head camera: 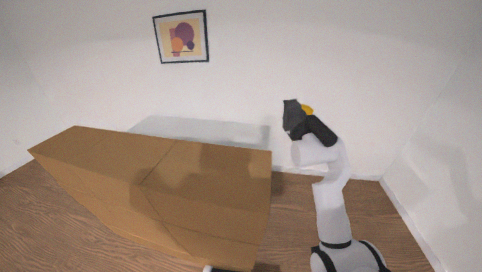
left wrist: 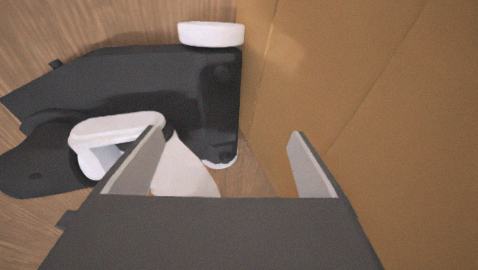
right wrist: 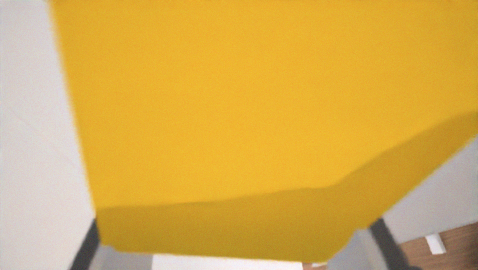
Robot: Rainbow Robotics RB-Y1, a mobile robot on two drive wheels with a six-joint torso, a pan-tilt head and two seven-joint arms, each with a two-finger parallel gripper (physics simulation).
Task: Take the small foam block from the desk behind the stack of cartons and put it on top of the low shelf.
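Places are measured from the robot's base along level axes (x left, y down, z back), in centimetres.
Where they show: left gripper, fingertip midpoint: point(left wrist: 227, 137); right gripper, fingertip midpoint: point(head camera: 285, 109).
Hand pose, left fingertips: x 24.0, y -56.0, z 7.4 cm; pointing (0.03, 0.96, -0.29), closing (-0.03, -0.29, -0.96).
Note:
After its pixels a point has its place.
The yellow foam block point(head camera: 307, 109) @(x -19.7, y -127.5, z -38.2 cm) point(right wrist: 250, 110) is held by my right gripper point(head camera: 294, 116) point(right wrist: 236, 225), which is shut on it; the block fills most of the right wrist view. In the head view they are raised, to the right of the carton stack's right end. The brown carton stack point(head camera: 215, 175) @(x 12.6, y -108.0, z -21.0 cm) point(left wrist: 390, 100) @(x 25.4, y -56.5, z -10.3 cm) spans the left and middle of the head view. The pale desk point(head camera: 200, 131) @(x 51.5, y -72.0, z -104.4 cm) shows behind it. My left gripper point(left wrist: 227, 137) @(x 24.0, y -56.0, z 7.4 cm) is open and empty, with cartons close at the right of its view. The low shelf does not show.
White walls stand behind the desk and at the right, with a framed picture point(head camera: 183, 37) @(x 68.5, y -156.4, z -134.9 cm) on the back wall. Wood floor point(head camera: 295, 200) @(x -53.7, y 0.0, z -82.0 cm) shows between the cartons and my right arm. Dark and white robot parts point(left wrist: 150, 75) @(x 17.0, y -16.9, z 19.5 cm) lie left of the left gripper's opening.

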